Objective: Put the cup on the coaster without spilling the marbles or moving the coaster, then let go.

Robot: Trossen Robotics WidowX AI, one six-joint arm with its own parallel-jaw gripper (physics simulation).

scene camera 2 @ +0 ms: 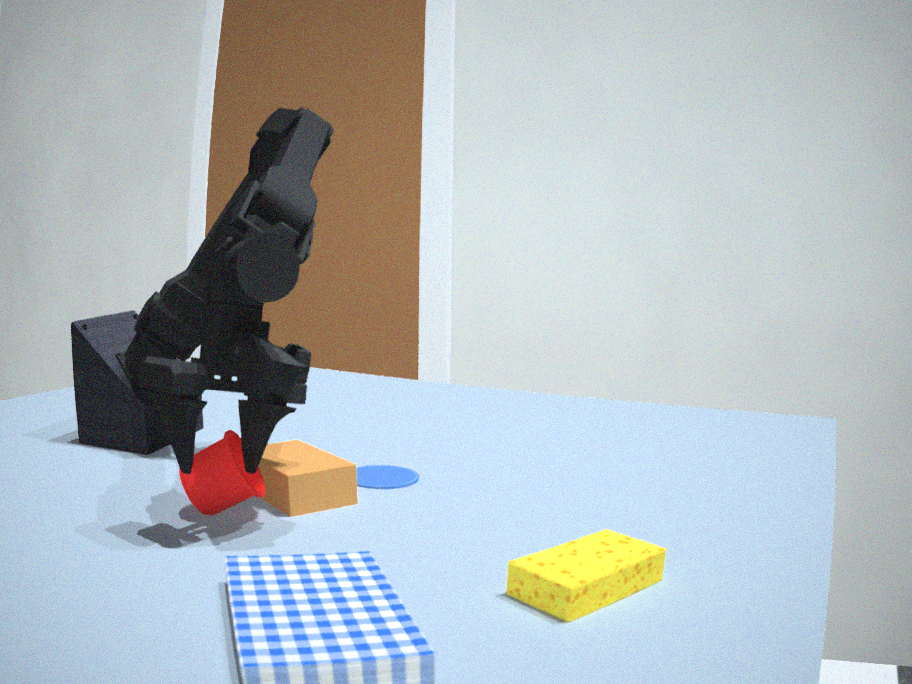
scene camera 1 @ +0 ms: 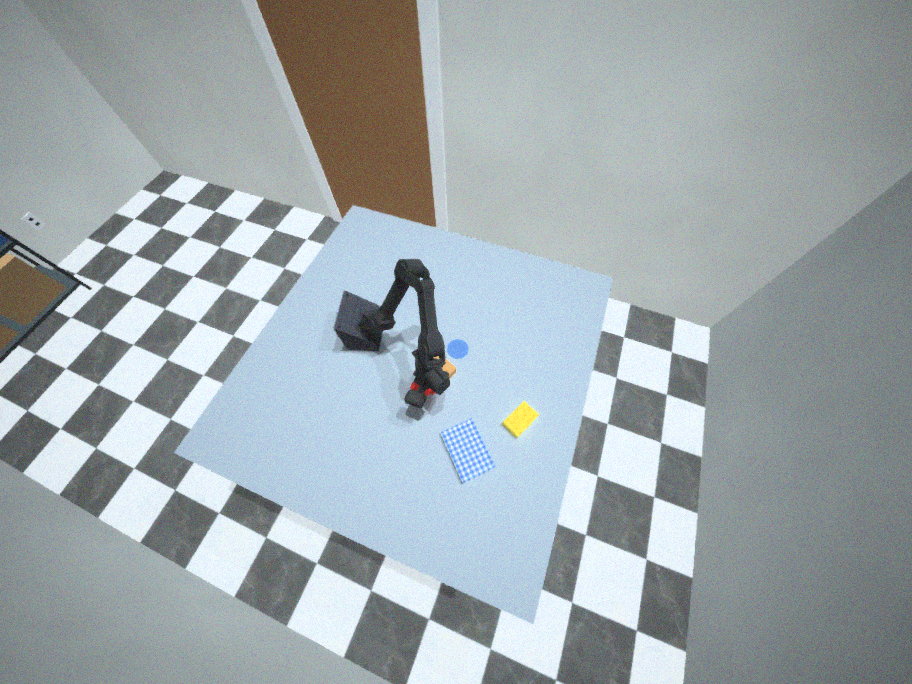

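Where they show: gripper, fingertip midpoint: (scene camera 2: 219, 473) (scene camera 1: 424, 393); arm's base at its link origin: (scene camera 1: 366, 327).
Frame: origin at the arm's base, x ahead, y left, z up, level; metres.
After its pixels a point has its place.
Note:
The red cup (scene camera 1: 414, 386) @[y -0.103, x 0.273, z -0.036 m] (scene camera 2: 217, 482) @[y -0.109, x 0.318, z -0.053 m] is tilted strongly, its rim toward the orange block and its base to the left in the scene camera 2 view. Whether its lower edge touches the table is unclear. My gripper (scene camera 1: 425, 388) @[y -0.105, x 0.317, z -0.045 m] (scene camera 2: 219, 470) @[y -0.105, x 0.317, z -0.045 m] is open and points down at the cup. In the scene camera 2 view its two fingertips overlap the cup's left side and its rim side, without gripping it. The arm hides most of the cup in the scene camera 1 view. The blue round coaster (scene camera 1: 457, 348) @[y 0.126, x 0.322, z -0.093 m] (scene camera 2: 388, 477) @[y 0.124, x 0.335, z -0.093 m] lies flat beyond the block. No marbles are visible.
An orange block (scene camera 1: 448, 368) @[y 0.021, x 0.342, z -0.053 m] (scene camera 2: 321, 482) @[y -0.003, x 0.356, z -0.066 m] stands close beside the cup, between it and the coaster. A blue checked cloth (scene camera 1: 467, 450) @[y -0.202, x 0.539, z -0.072 m] (scene camera 2: 320, 603) @[y -0.198, x 0.542, z -0.072 m] and a yellow sponge (scene camera 1: 520, 418) @[y -0.019, x 0.651, z -0.067 m] (scene camera 2: 585, 570) @[y -0.046, x 0.663, z -0.067 m] lie nearer scene camera 2. The dark arm base (scene camera 1: 357, 323) @[y -0.008, x -0.027, z 0.023 m] (scene camera 2: 110, 390) @[y -0.054, x 0.002, z -0.017 m] stands behind.

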